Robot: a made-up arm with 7 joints. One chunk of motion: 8 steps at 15 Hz.
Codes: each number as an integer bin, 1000 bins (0 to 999) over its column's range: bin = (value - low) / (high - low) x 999, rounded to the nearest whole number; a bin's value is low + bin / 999 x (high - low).
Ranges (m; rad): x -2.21..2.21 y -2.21..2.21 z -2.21..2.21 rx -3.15..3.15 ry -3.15..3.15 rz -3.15..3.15
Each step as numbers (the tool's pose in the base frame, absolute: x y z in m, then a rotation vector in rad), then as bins.
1 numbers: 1.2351 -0.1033 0.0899 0.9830 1.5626 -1.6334
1 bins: 779 476 520 655 747 240
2 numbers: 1.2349 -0.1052 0.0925 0.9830 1.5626 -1.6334
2 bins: 779 476 520 655 747 240
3 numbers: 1.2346 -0.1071 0.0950 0.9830 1.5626 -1.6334
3 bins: 779 475 521 655 747 240
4 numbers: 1.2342 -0.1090 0.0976 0.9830 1.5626 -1.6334
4 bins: 778 475 522 655 747 240
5 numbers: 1.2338 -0.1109 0.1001 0.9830 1.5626 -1.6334
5 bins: 778 474 522 655 747 240
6 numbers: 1.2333 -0.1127 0.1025 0.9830 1.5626 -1.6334
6 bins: 778 474 523 655 747 240
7 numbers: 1.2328 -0.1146 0.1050 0.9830 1.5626 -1.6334
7 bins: 778 474 523 655 747 240
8 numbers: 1.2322 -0.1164 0.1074 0.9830 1.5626 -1.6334
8 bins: 778 473 524 655 747 240
